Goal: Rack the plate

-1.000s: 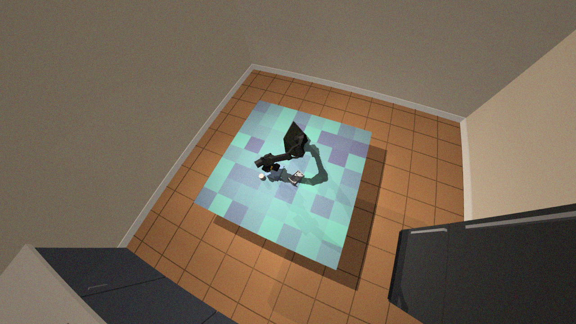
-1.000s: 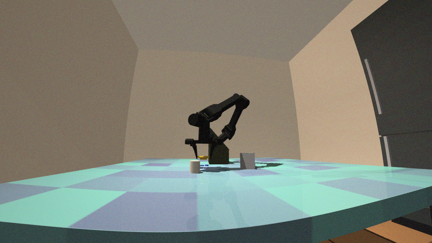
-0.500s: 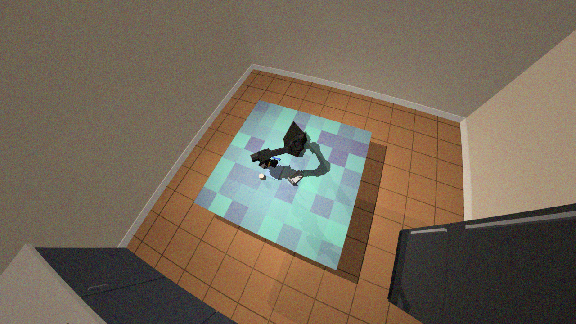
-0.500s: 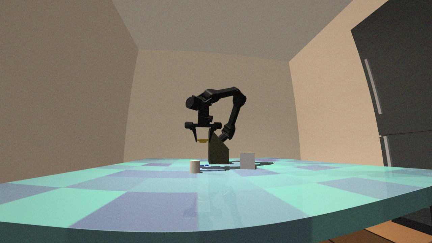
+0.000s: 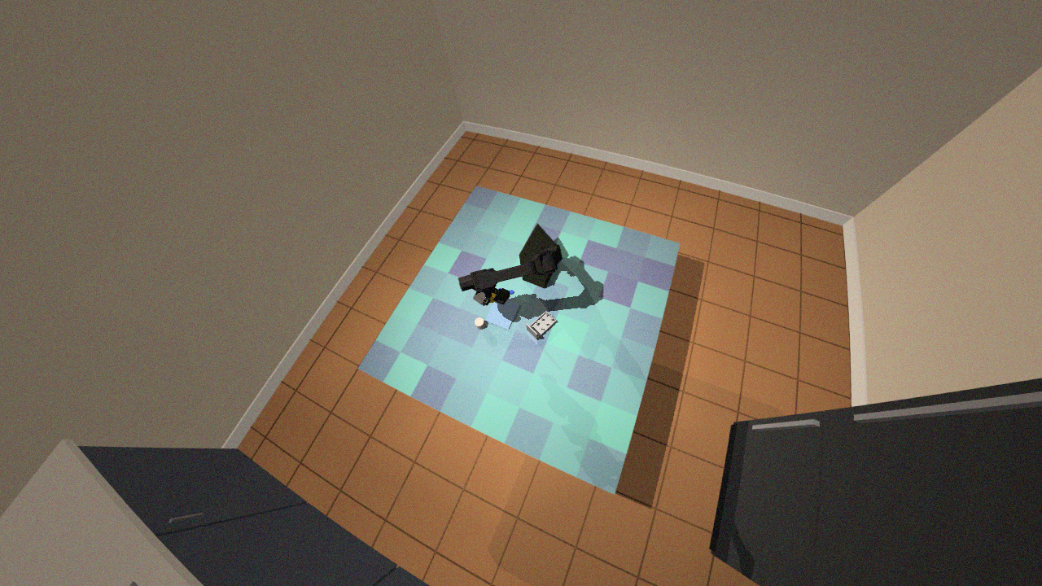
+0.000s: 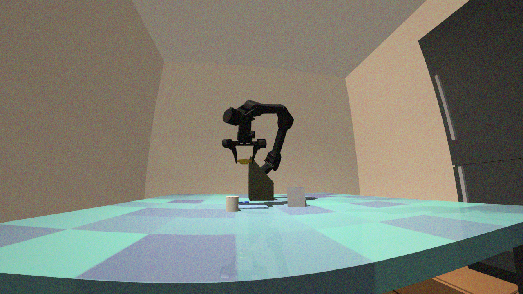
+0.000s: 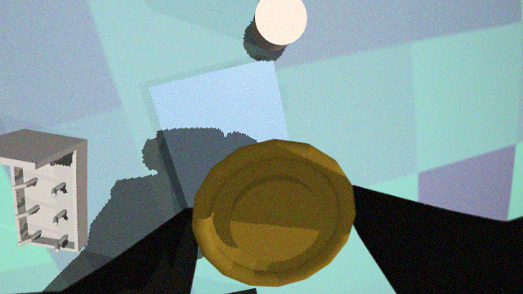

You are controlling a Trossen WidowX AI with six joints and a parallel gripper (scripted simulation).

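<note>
My gripper tip is 230 mm to the right of the dish rack, 160 mm above it and 50 mm past it. The rest, counted from my gripper tip: light blue mat: 180 mm below, 20 mm to the left, 10 mm behind; white cylinder: 150 mm below, 100 mm ahead, 30 mm to the right; yellow plate: 10 mm above.
</note>
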